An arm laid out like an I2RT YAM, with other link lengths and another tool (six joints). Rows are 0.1 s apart.
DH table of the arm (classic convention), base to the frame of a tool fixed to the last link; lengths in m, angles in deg. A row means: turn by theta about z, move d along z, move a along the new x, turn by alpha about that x. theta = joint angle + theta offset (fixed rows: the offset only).
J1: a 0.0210; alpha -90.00; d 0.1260; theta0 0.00
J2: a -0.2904; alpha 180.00; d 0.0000; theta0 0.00
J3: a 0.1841; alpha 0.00; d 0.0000; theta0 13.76
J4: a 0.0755; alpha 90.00; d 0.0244; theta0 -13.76
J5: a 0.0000; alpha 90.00; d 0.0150; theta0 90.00
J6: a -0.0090; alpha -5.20; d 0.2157; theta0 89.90
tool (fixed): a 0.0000; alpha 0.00; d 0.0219; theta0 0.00
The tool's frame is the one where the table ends.
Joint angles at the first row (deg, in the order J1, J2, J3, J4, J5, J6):
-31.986 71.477 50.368 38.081 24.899 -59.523
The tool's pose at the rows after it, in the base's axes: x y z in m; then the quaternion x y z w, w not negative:
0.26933, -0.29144, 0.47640, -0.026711, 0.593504, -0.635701, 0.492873
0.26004, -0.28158, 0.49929, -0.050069, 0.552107, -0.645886, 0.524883
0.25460, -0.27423, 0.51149, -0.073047, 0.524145, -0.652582, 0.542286
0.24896, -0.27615, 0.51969, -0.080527, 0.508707, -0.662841, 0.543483
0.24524, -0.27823, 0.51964, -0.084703, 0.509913, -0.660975, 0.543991
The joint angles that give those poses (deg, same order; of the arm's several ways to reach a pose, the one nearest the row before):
-35.152 69.251 47.450 44.083 16.452 -60.250
-39.926 68.712 45.784 50.165 8.056 -58.743
-43.745 68.973 44.487 54.978 1.526 -57.500
-46.433 69.883 44.560 57.785 -1.406 -57.084
-48.488 69.712 44.807 57.196 -3.638 -56.043

